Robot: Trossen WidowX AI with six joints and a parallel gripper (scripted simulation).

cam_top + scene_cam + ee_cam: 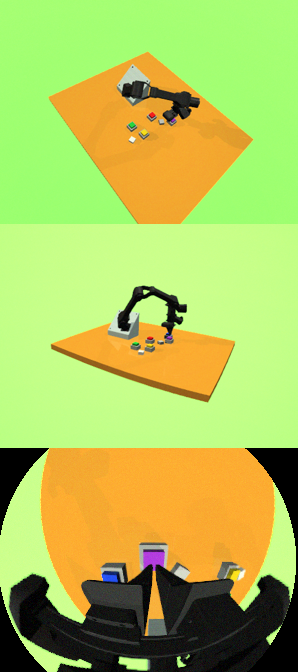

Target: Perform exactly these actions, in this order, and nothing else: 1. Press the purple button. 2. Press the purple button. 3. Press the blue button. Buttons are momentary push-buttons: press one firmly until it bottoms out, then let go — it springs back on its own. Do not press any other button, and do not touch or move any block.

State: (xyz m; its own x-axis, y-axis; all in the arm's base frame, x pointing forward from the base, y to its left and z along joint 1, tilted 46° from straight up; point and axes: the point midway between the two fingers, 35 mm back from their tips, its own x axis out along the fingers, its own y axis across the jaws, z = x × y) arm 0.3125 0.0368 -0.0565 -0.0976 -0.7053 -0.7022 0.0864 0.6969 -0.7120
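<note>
Now: the purple button 3 cm below my gripper tip. The rest, counted from my gripper tip: small grey block: 4 cm behind, 6 cm to the right, 5 cm below; blue button: 4 cm behind, 8 cm to the left, 3 cm below; red button: 11 cm behind, 8 cm to the right, 3 cm below.
</note>
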